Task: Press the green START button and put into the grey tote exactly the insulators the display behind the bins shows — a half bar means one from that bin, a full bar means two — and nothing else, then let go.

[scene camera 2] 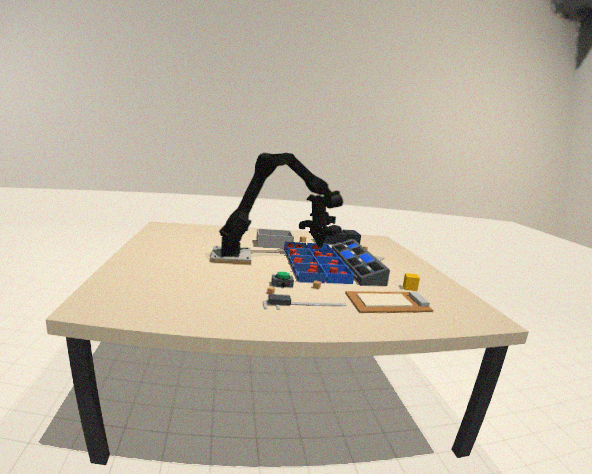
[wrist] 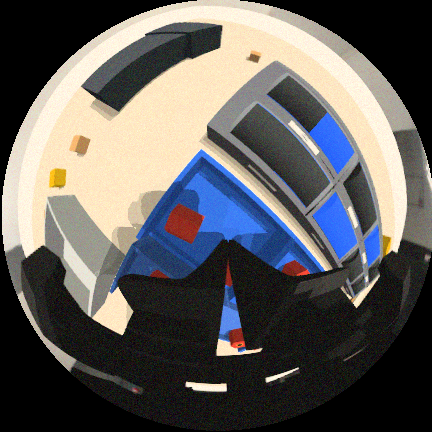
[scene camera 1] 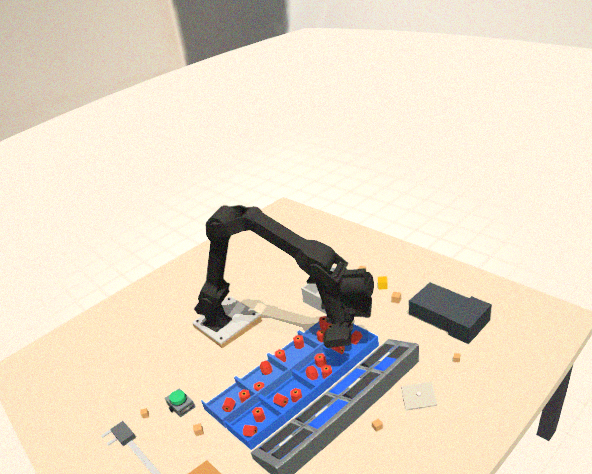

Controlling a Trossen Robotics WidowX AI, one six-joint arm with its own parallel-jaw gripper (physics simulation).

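Where they show: gripper, between the fingertips: (scene camera 2: 320,247) (wrist: 226,244); arm's base, origin of its link: (scene camera 2: 229,254) (scene camera 1: 217,321).
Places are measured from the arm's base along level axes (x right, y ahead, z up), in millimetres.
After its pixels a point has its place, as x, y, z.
My gripper (scene camera 1: 337,339) (scene camera 2: 319,233) (wrist: 226,244) {-122, 378, 9} is shut with nothing between its fingers. It hangs just above the far-right end of the blue bin tray (scene camera 1: 214,408) {218, 230, -16} (scene camera 2: 303,277) {236, 222, -6} (wrist: 201,158). Red insulators lie in the bins; one (wrist: 184,222) {-160, 373, 8} sits in the end bin, another (scene camera 1: 356,337) {-153, 378, 6} beside the fingers. A red sliver shows through the finger gap in the wrist view. The grey display (scene camera 1: 351,414) {59, 527, 10} (scene camera 2: 371,277) {268, 446, 7} (wrist: 225,120) {-182, 460, 8} behind the bins shows blue bars. The grey tote (scene camera 1: 310,293) {-213, 173, 29} (scene camera 2: 273,237) {-211, 197, 23} (wrist: 76,238) {-253, 287, 19} stands behind the arm. The green START button (scene camera 1: 177,396) {264, 154, 18} (scene camera 2: 283,275) {283, 146, 15} sits left of the bins.
A dark box (scene camera 1: 449,310) {-339, 546, 30} (wrist: 149,56) {-316, 501, 20} lies right of the bins. A yellow cube (scene camera 1: 382,282) {-384, 298, 2} (wrist: 57,177) {-381, 297, -4} and tan cubes (scene camera 1: 396,296) {-351, 368, 0} (scene camera 1: 377,424) {42, 585, -4} are scattered around. A white plate (scene camera 1: 418,395) {-82, 611, -12}, a framed board (scene camera 2: 388,301) {444, 432, -11} and a plug tool (scene camera 1: 122,433) {425, 118, -3} lie nearby.
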